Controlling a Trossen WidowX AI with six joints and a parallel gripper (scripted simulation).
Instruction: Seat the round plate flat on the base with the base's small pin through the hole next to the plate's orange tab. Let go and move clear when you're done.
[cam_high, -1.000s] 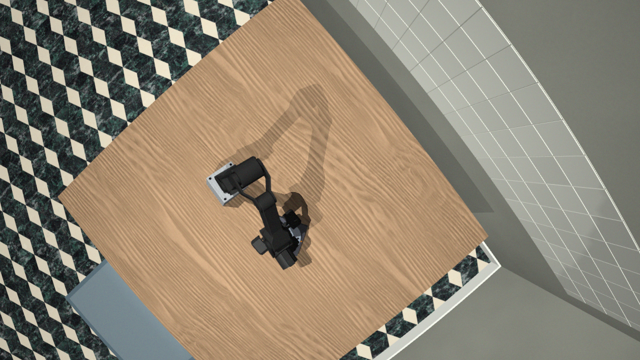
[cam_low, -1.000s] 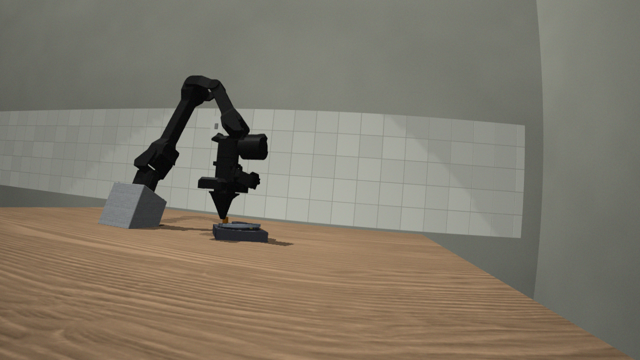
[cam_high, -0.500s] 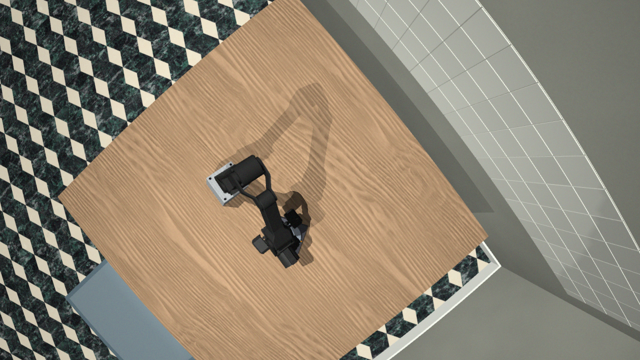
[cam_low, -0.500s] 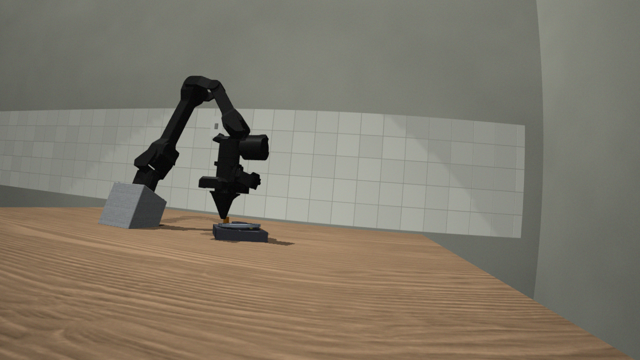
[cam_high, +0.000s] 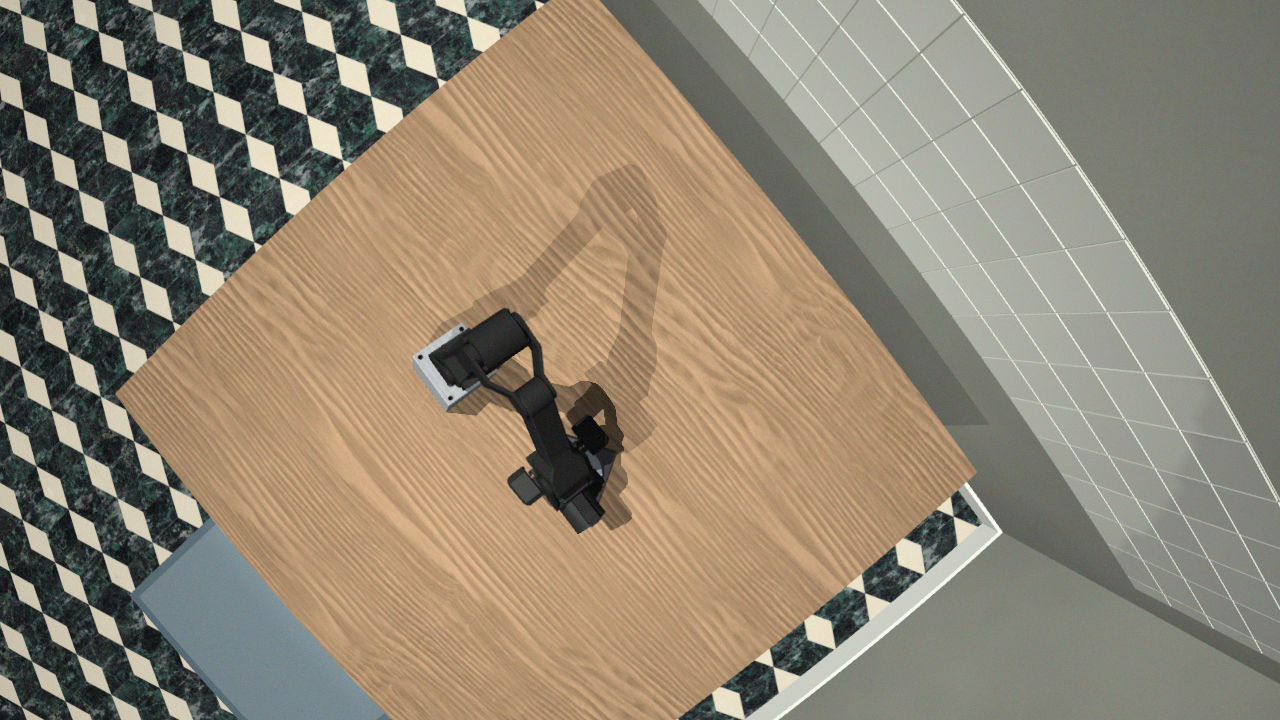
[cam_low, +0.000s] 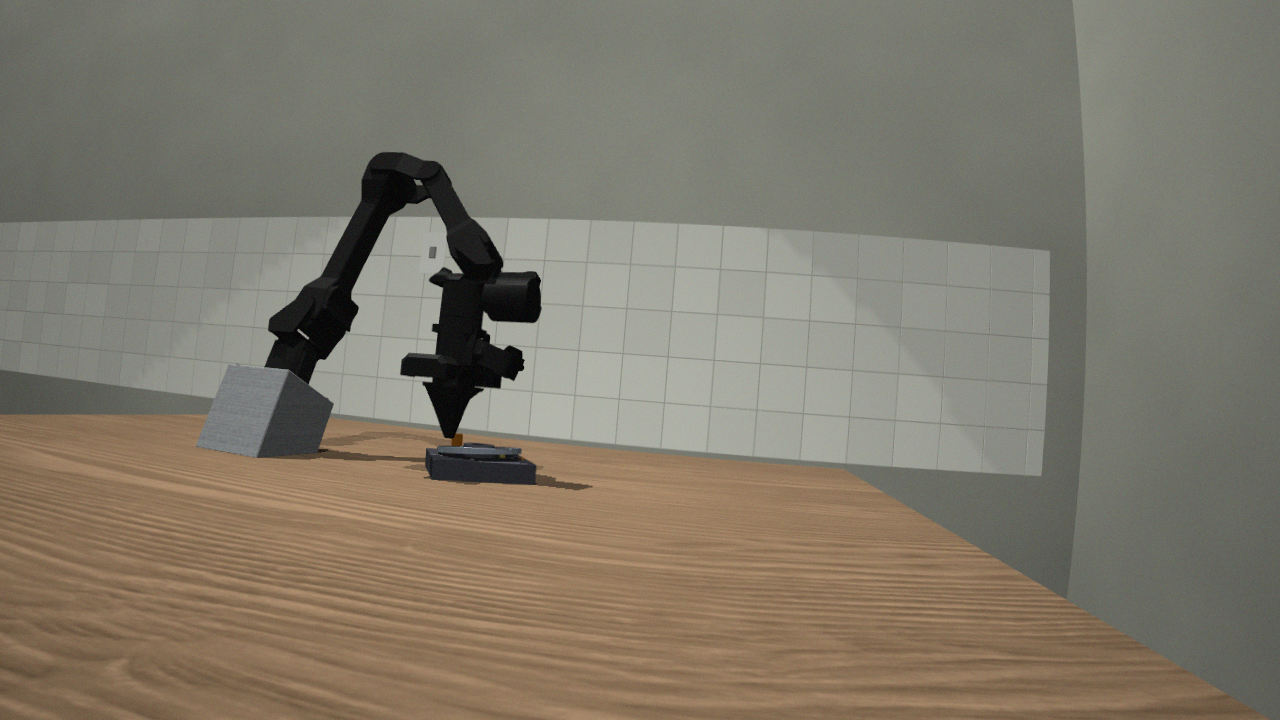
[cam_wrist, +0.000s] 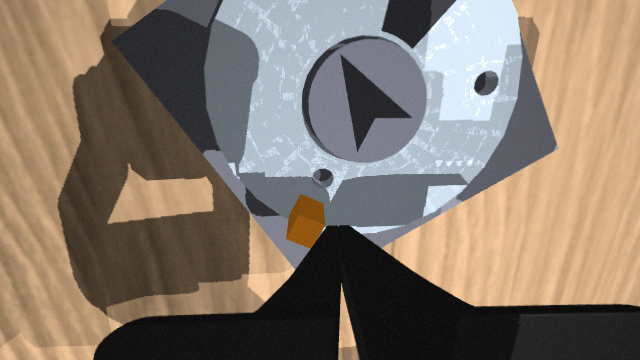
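The plate is 5 cm ahead of my hand and 4 cm below it. Round my hand: dark grey square base (5 cm ahead, 6 cm below); raised central hub (5 cm ahead, 4 cm below).
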